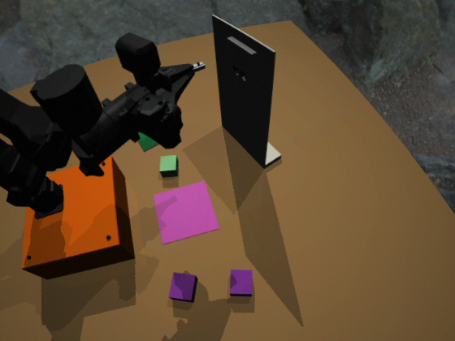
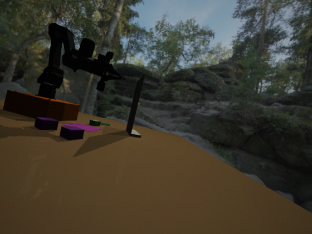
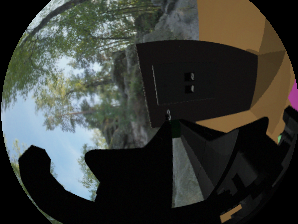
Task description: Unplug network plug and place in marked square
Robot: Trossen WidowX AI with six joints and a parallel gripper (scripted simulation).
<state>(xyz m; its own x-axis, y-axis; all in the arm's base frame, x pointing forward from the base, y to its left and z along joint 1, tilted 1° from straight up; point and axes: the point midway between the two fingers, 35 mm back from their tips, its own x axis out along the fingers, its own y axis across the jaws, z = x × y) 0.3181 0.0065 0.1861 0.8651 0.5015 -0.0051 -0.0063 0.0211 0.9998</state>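
My gripper tip is 80 mm past the magenta marked square, 90 mm to the left of it and 270 mm above it. Also, from my gripper tip: green network plug: right at my gripper tip; grey upright panel: 100 mm ahead, 30 mm to the left, 130 mm below.
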